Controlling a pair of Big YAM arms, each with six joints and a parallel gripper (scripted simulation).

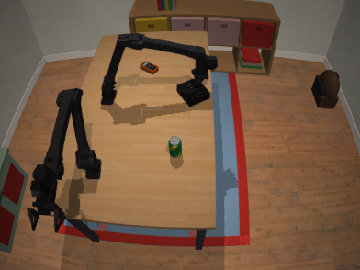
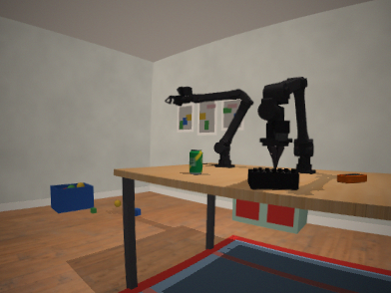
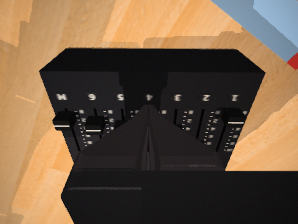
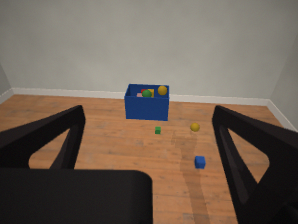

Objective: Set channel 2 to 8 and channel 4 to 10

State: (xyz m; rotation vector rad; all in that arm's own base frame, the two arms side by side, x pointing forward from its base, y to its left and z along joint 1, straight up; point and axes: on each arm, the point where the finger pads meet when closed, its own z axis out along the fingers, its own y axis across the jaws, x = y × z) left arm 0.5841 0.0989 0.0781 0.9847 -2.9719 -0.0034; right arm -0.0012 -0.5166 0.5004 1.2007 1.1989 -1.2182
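The channel 4 cap lies 1 cm to the right of my left hand, 1 cm below it and 1 cm behind it. The rest, counted from my left hand: channel 3 knob 3 cm to the right, 1 cm below, 1 cm behind; then channel 2 knob 6 cm to the right, 2 cm behind, 1 cm below.
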